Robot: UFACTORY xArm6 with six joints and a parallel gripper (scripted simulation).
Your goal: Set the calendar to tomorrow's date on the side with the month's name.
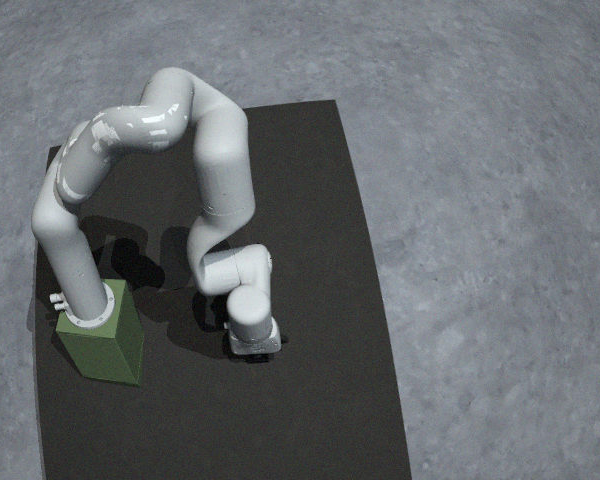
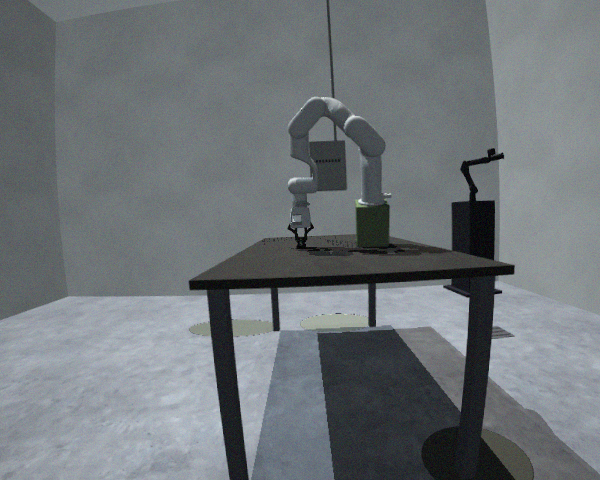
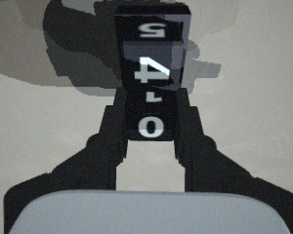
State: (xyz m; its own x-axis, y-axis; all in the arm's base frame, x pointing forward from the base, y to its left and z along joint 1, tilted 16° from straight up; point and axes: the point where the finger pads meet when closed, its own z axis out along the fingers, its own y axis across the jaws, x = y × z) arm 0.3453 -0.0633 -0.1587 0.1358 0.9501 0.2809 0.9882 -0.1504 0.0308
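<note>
The dark tray lies 40 mm below my hand and 20 mm to the left of it.
</note>
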